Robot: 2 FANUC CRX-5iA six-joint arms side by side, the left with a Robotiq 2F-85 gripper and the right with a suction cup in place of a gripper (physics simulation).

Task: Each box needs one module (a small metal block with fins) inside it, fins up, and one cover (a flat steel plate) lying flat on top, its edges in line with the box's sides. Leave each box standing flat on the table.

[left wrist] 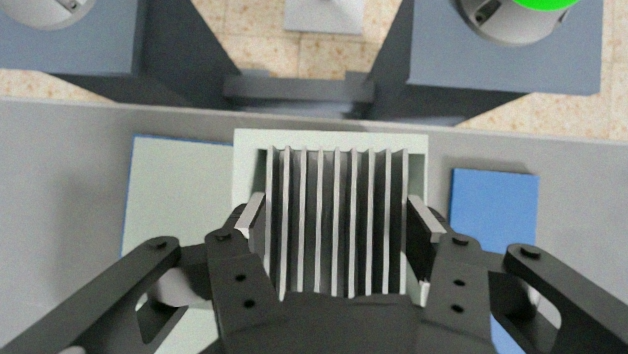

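A finned metal module [319, 200] is held fins up in my left gripper [336, 220], which is shut on its two sides. The module is over the opening of a pale, open-topped box [330, 140] in the middle of the left wrist view. The box's far rim and parts of its side walls show around the module. Its near side is hidden by the gripper, and the module's height relative to the rim is hard to tell. A flat pale plate [175, 195], perhaps a cover, lies left of the box with a thin blue edge showing under it. My right suction cup does not show.
A blue pad [495, 205] lies right of the box on the grey table [580, 215]. Beyond the table's far edge stand two blue-grey arm pedestals [65, 45] [505, 65], joined by a dark crossbar [300, 89].
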